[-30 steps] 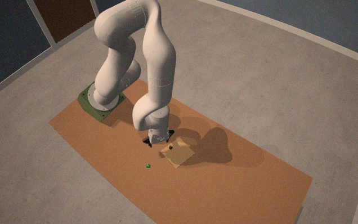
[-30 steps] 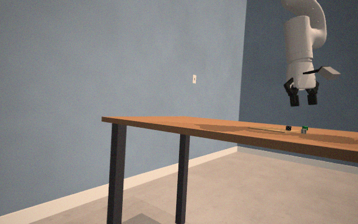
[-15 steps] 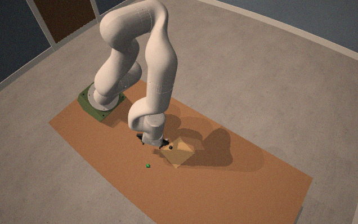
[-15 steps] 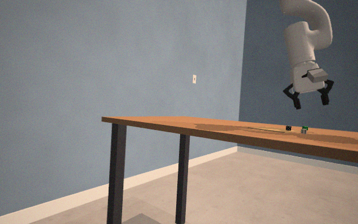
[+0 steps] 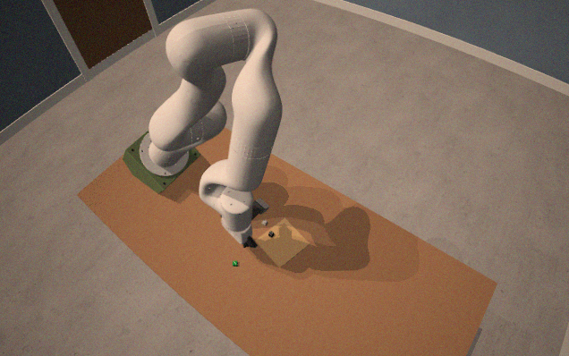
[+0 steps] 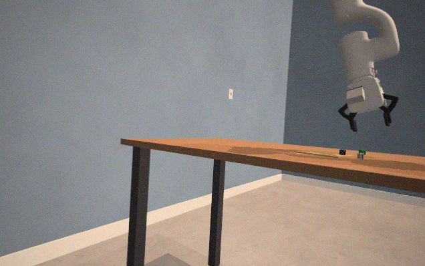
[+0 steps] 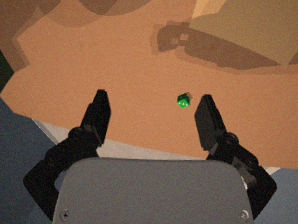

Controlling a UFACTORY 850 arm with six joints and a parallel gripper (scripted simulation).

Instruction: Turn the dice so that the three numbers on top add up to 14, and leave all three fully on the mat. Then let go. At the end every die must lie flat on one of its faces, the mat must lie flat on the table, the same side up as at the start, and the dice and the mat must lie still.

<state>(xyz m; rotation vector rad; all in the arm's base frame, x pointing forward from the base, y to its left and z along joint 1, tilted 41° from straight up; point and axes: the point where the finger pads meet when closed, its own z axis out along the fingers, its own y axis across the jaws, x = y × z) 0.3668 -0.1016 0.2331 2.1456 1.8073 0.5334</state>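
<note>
Right now my hand is 9 cm above the green die, 7 cm to the left of it and 2 cm short of it. Also, from my hand: white die 12 cm to the left, 9 cm below, 2 cm ahead; black die 9 cm to the left, 9 cm below, 7 cm ahead; mat 11 cm ahead, 10 cm below, 9 cm to the left.
</note>
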